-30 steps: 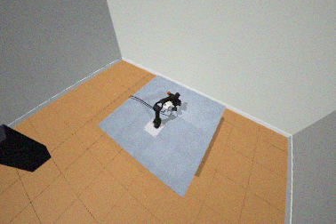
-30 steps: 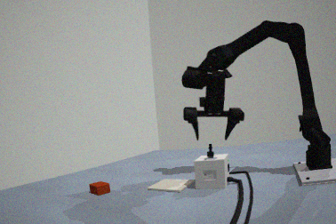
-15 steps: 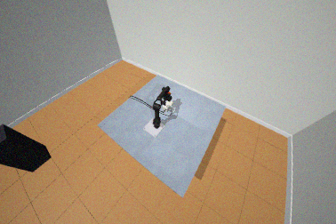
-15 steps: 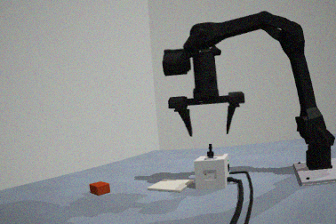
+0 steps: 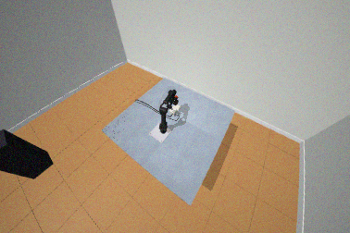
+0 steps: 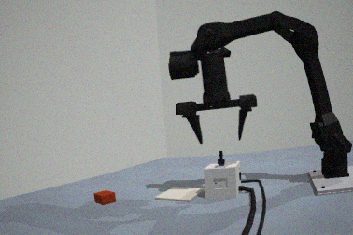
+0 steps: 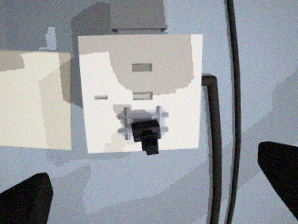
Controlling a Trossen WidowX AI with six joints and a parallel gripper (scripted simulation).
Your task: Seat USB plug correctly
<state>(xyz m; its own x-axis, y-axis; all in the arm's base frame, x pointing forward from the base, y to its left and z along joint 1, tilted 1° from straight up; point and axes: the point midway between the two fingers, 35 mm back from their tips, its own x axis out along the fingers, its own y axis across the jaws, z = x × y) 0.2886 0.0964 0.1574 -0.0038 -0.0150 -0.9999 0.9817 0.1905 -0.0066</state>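
My gripper tip is 4 cm above the dark USB plug. Round my gripper tip: flat cream pad 13 cm below, 12 cm ahead, 1 cm to the left; red block 27 cm ahead, 13 cm to the left, 12 cm below.
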